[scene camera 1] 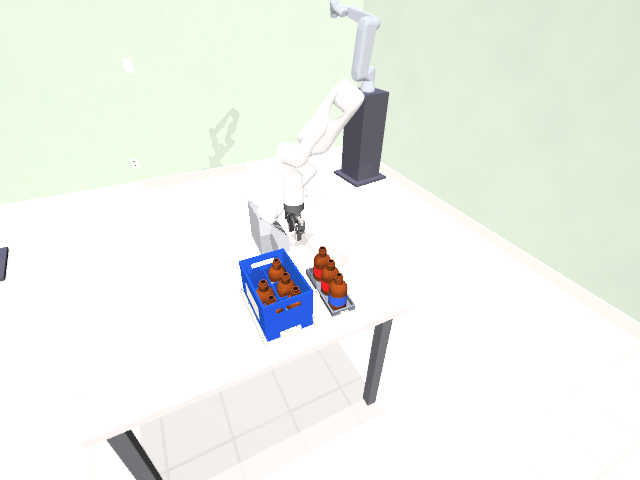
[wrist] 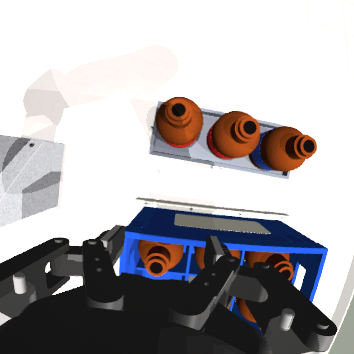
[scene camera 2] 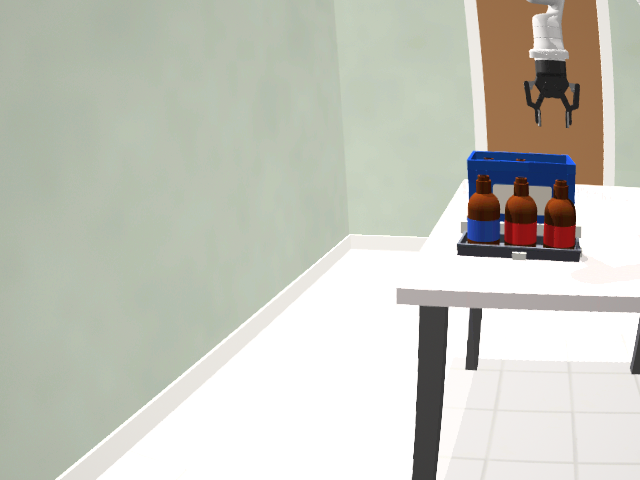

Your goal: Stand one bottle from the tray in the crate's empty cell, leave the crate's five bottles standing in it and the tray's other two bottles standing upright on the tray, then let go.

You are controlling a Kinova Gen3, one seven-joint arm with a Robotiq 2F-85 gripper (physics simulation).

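Frame: origin at the arm's base, x down, y ahead, z right, level; centimetres.
Seen in the pictures: gripper, fingertip midpoint: (scene camera 1: 294, 236) (wrist: 164, 242) (scene camera 2: 553, 127); arm's base, link origin: (scene camera 1: 265, 217).
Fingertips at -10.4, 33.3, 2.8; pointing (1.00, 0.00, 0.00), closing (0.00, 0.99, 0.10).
Note:
Pixels of each thing's top centre, then the offset from my fingertips to it, as dx, dy, dz. "*": a spot on its surface instead.
- blue crate, top centre: (wrist: 220, 307) (scene camera 2: 521, 157) (scene camera 1: 274, 275) +8.8, +6.6, +12.9
- blue-label bottle, top centre: (wrist: 308, 145) (scene camera 2: 483, 175) (scene camera 1: 339, 274) +10.3, +17.9, -8.5
- middle red-label bottle, top centre: (wrist: 249, 126) (scene camera 2: 521, 177) (scene camera 1: 330, 261) +10.3, +9.6, -10.5
- end red-label bottle, top centre: (wrist: 178, 109) (scene camera 2: 561, 180) (scene camera 1: 322, 248) +10.3, +0.8, -12.5
- low pale strip, surface spot: (wrist: 210, 206) * +24.8, +6.9, +2.5
The blue crate (scene camera 1: 302, 314) (scene camera 2: 532, 174) (wrist: 296, 236) stands on the table. Scene camera 1 shows five brown bottles upright in it and its empty cell at the back left. The grey tray (scene camera 1: 334, 312) (scene camera 2: 491, 251) (wrist: 159, 148) lies beside it. On it stand a blue-label bottle (scene camera 1: 338, 291) (scene camera 2: 483, 227) (wrist: 285, 149), a middle red-label bottle (scene camera 1: 329, 281) (scene camera 2: 521, 227) (wrist: 232, 137) and an end red-label bottle (scene camera 1: 321, 266) (scene camera 2: 559, 227) (wrist: 179, 125), all upright. My gripper (scene camera 1: 295, 233) (scene camera 2: 553, 125) (wrist: 164, 242) is open and empty, pointing down, higher than crate and tray.
A low pale strip (wrist: 210, 206) lies between crate and tray. A grey metal mount (scene camera 1: 261, 229) (wrist: 42, 175) stands behind the crate. A dark pedestal (scene camera 1: 364, 134) with a second arm (scene camera 1: 364, 49) stands far back. The table edge (scene camera 2: 516, 299) runs past the tray's outer side.

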